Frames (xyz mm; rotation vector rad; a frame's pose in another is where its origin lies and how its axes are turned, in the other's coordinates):
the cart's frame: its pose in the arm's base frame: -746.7 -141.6 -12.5 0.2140 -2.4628 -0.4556
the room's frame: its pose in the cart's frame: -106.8 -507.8 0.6 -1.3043 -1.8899 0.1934
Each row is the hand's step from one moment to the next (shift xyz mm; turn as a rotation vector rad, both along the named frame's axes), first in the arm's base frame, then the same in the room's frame.
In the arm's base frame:
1: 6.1 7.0 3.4 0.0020 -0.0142 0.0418
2: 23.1 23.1 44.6 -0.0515 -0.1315 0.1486
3: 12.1 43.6 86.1 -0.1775 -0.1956 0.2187
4: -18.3 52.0 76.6 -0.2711 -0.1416 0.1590
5: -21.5 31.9 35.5 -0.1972 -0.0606 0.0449
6: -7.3 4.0 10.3 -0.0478 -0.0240 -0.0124
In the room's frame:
1: 4.6 2.3 8.4 -0.0208 0.0383 0.0075
2: 9.1 38.8 38.3 -0.1365 0.1442 -0.0509
3: 24.8 83.5 43.3 -0.1775 0.2389 -0.1703
4: 42.0 83.2 15.2 -0.0930 0.2113 -0.2560
5: 30.1 42.7 -2.9 -0.0158 0.0897 -0.1905
6: 4.0 12.2 -3.3 -0.0090 -0.0015 -0.0541

